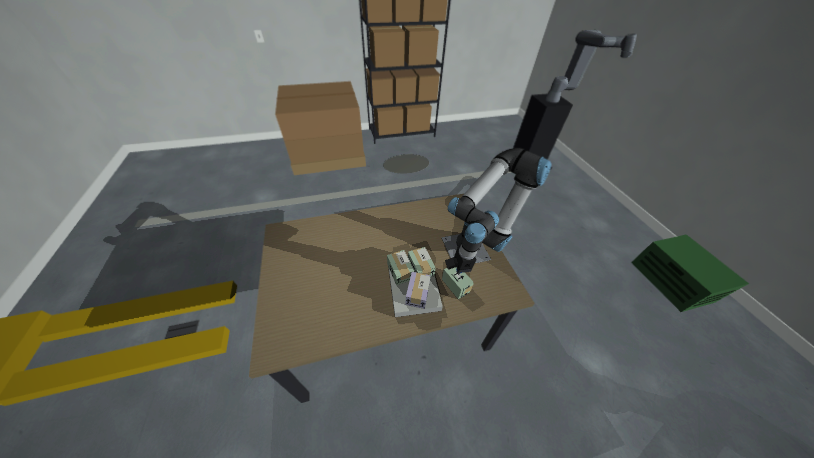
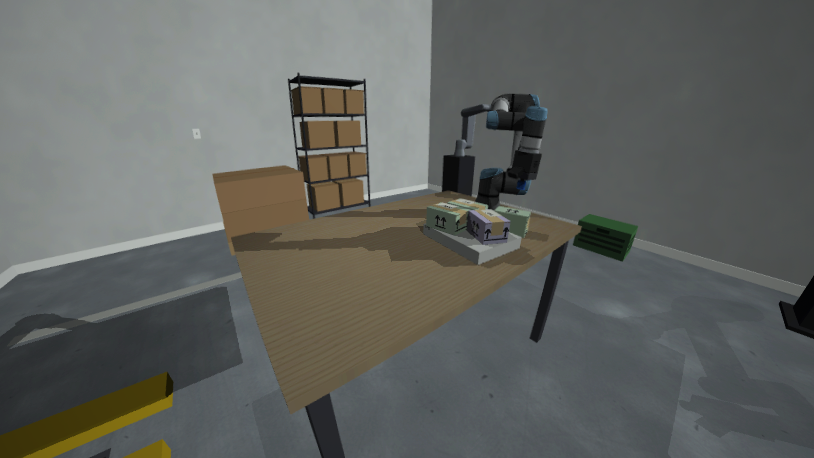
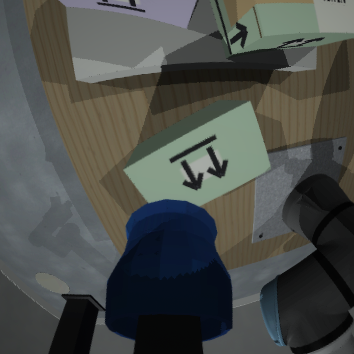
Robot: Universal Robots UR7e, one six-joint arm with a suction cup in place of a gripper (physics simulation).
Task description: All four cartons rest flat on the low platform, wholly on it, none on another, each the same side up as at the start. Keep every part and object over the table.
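A green carton (image 1: pixel 458 283) (image 2: pixel 520 218) (image 3: pixel 227 150) lies on the table beside the platform, arrow-marked face up. The low grey platform (image 1: pixel 430 305) (image 2: pixel 496 250) (image 3: pixel 115 45) bears a lilac carton (image 1: pixel 418 289) (image 2: pixel 489 226) (image 3: pixel 155 11) at its front. Behind it are a left green carton (image 1: pixel 400 264) (image 2: pixel 446 217) and a right green carton (image 1: pixel 422 260) (image 2: pixel 470 203) (image 3: pixel 280 22), side by side; whether either overhangs the edge is unclear. My suction gripper (image 1: pixel 459 267) (image 2: pixel 521 185) (image 3: pixel 171 212) holds nothing and hangs above and beside the table carton, apart from it.
The wooden table (image 1: pixel 318 307) (image 2: pixel 352 296) carries the arm's metal base plate (image 1: pixel 450 245) (image 3: pixel 272 195) near the loose carton. Beyond the table stand a large brown box (image 1: pixel 321 128) (image 2: pixel 261 196) and a green crate (image 1: pixel 688 273) (image 2: pixel 605 236). Yellow forks (image 1: pixel 142 347) are at the left.
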